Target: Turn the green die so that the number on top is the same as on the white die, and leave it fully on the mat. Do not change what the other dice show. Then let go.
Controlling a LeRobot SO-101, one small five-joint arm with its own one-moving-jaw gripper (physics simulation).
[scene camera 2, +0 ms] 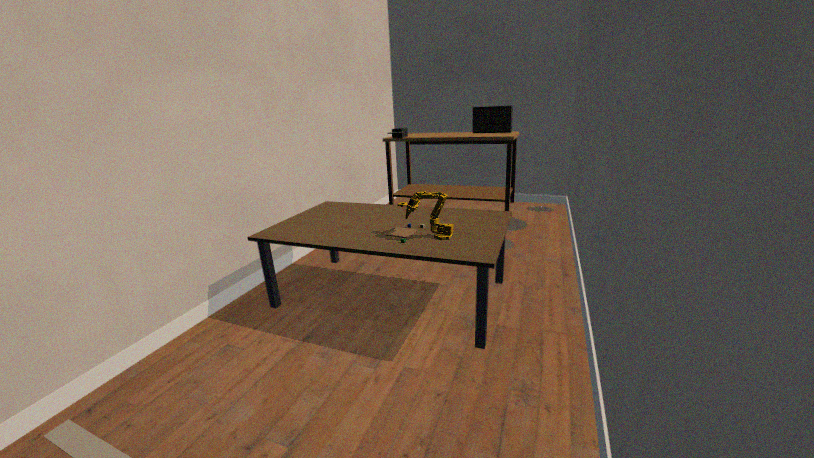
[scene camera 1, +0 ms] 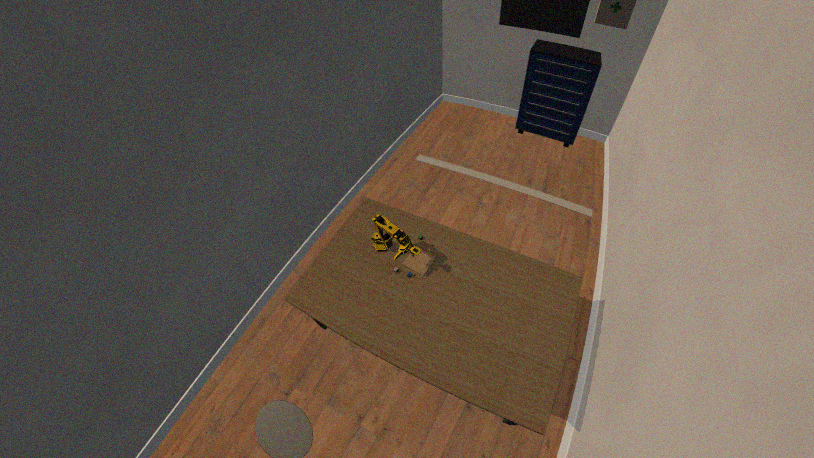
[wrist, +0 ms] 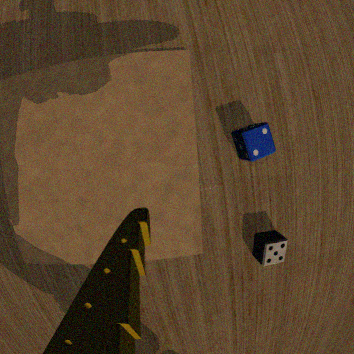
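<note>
The green die lies on the table off the mat; its number is too small to read, and it does not show in the wrist view. The white die lies off the mat's opposite side, with five pips on top. The blue die lies near it, off the mat, with two pips on top. My gripper is fully open and empty, above the mat. One notched jaw shows in the wrist view.
The wooden table carries the arm, the mat and the dice. The arm's base stands beside the mat. A blue drawer cabinet and a tall workbench stand away from the table.
</note>
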